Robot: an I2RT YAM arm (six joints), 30 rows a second.
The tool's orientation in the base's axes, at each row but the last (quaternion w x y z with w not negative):
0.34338 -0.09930 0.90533 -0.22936
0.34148 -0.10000 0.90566 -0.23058
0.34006 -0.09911 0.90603 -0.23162
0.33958 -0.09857 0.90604 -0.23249
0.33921 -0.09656 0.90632 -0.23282
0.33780 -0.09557 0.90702 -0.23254
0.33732 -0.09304 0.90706 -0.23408
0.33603 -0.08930 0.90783 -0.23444
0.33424 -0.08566 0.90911 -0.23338
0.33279 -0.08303 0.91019 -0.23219
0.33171 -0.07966 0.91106 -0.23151
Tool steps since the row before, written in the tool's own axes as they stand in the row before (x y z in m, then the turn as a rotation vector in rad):
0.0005 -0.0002 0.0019 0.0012 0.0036 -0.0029
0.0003 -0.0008 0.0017 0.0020 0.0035 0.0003
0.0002 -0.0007 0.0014 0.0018 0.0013 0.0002
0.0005 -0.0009 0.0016 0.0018 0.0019 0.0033
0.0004 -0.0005 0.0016 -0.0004 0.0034 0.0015
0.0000 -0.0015 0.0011 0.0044 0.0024 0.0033
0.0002 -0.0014 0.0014 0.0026 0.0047 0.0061
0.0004 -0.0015 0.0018 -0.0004 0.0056 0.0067
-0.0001 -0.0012 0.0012 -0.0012 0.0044 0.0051
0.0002 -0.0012 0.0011 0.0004 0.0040 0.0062
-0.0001 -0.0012 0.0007 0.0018 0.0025 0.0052
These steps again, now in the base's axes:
0.0009 -0.0010 -0.0014 -0.0029 0.0038 -0.0005
0.0009 -0.0014 -0.0009 -0.0014 0.0023 -0.0030
0.0008 -0.0012 -0.0007 -0.0012 0.0005 -0.0018
0.0007 -0.0015 -0.0009 0.0008 -0.0001 -0.0041
0.0008 -0.0011 -0.0010 0.0012 0.0026 -0.0024
0.0007 -0.0017 0.0000 -0.0012 -0.0005 -0.0059
0.0008 -0.0018 -0.0004 0.0020 0.0010 -0.0078
0.0009 -0.0021 -0.0007 0.0046 0.0026 -0.0069
0.0009 -0.0015 -0.0002 0.0042 0.0024 -0.0048
0.0006 -0.0015 -0.0003 0.0037 0.0011 -0.0063
0.0005 -0.0013 0.0002 0.0020 -0.0003 -0.0057

